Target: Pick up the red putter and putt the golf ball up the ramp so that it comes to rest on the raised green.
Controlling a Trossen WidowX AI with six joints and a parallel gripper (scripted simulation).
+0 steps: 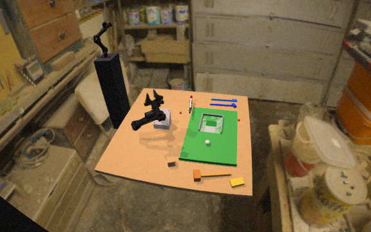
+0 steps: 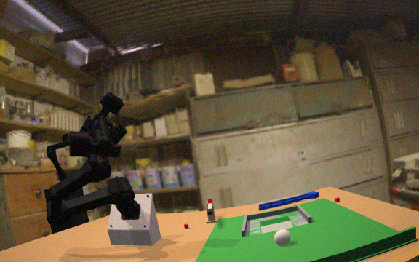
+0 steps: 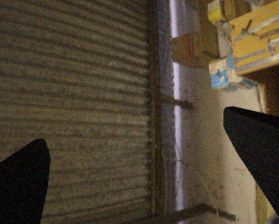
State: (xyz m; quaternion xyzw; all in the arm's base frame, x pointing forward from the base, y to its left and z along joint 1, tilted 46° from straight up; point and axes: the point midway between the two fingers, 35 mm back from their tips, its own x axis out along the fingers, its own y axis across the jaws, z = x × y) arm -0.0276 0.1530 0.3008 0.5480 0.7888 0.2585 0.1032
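The red putter is 270 mm ahead of my gripper tip, 390 mm to the left of it and 400 mm below it. From my gripper tip the other things lie so: white golf ball 490 mm ahead, 110 mm to the right, 430 mm below; then green mat 520 mm ahead, 40 mm to the left, 450 mm below; then small wooden stand 270 mm ahead, 410 mm to the left, 420 mm below.
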